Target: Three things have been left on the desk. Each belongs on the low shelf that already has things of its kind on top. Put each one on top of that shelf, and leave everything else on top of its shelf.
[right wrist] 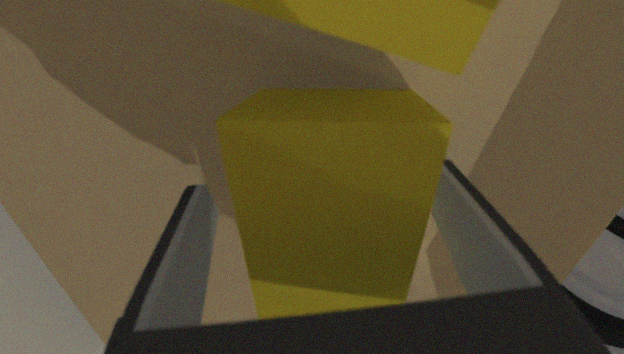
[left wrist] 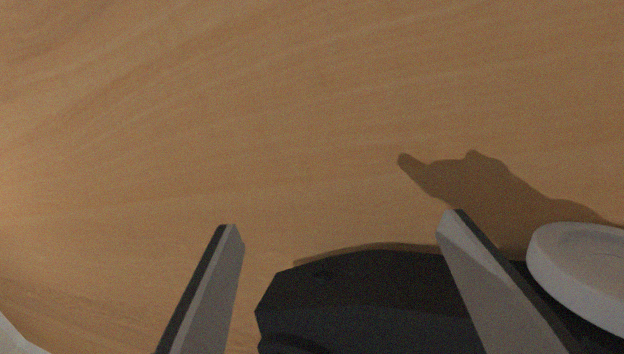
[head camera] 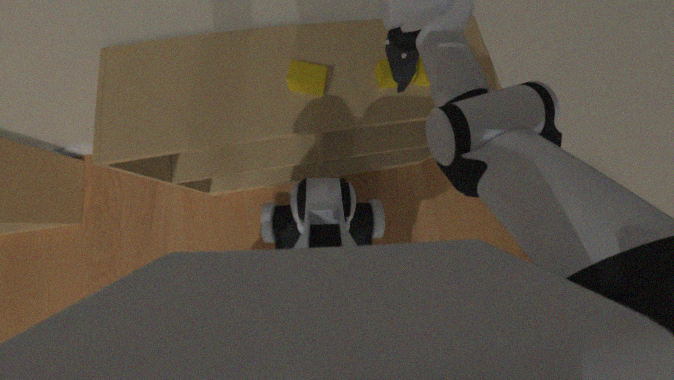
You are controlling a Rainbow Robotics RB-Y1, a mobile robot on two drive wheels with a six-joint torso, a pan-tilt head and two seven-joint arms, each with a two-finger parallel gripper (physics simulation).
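Frame: origin at the robot's base, x back, y right, z up, level; millimetres.
Seen in the pictures: left gripper, fingertip midpoint: (left wrist: 338, 229); right gripper, fingertip midpoint: (right wrist: 320, 187) (head camera: 395, 73).
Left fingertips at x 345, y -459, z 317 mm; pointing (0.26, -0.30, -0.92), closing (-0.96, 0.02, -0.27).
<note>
A point is followed by its place in that frame.
My right gripper (head camera: 401, 89) (right wrist: 320, 187) {y 222, x -417, z 622 mm} is open, with its fingers on either side of a yellow block (head camera: 385, 75) {y 176, x -380, z 655 mm} (right wrist: 335, 200) {y 240, x -412, z 655 mm}, at the right end of the low shelf (head camera: 165, 95) {y -438, x -351, z 610 mm} (right wrist: 100, 150) {y 210, x -537, z 610 mm}. In the head view the gripper partly covers this block. A second yellow block (head camera: 307, 78) (right wrist: 400, 30) lies on the same shelf top, to the left in the head view and at the top edge in the right wrist view. My left gripper (left wrist: 338, 229) {y -459, x 345, z 317 mm} is open and empty above the wooden floor. The desk is not recognisable in these views.
Part of another wooden unit (head camera: 40, 185) {y -1368, x -200, z 184 mm} stands at the left edge of the head view. The robot's own base (head camera: 325, 200) is close to the shelf's front. A pale wall (head camera: 150, 20) {y -481, x -563, z 654 mm} runs behind the shelf. A dark base part (left wrist: 370, 290) {y -223, x 337, z 141 mm} lies below the left fingers.
</note>
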